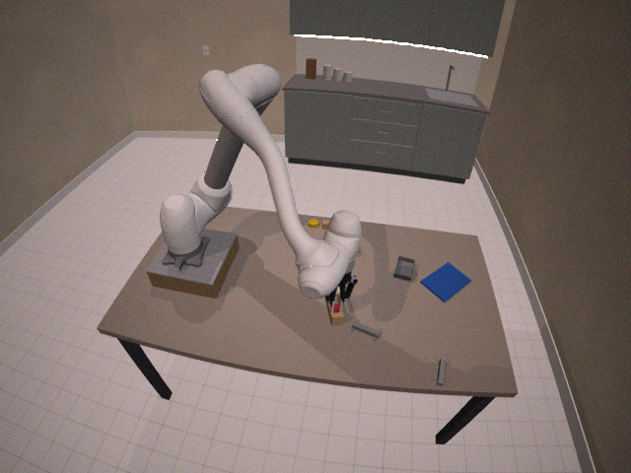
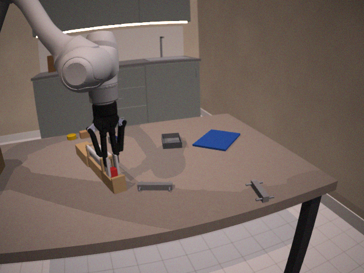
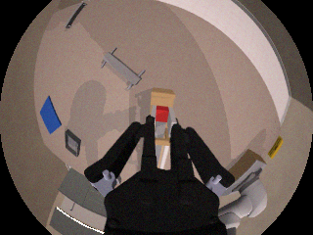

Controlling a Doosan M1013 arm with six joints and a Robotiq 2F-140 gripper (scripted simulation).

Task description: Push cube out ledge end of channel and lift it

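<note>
The red cube is 3 cm below my hand. Also, from my hand: grey tray 32 cm ahead, 27 cm to the left, 8 cm below; blue-and-grey block 39 cm to the left, 10 cm ahead, 7 cm below; channel 12 cm to the left, 3 cm below, 2 cm behind.
</note>
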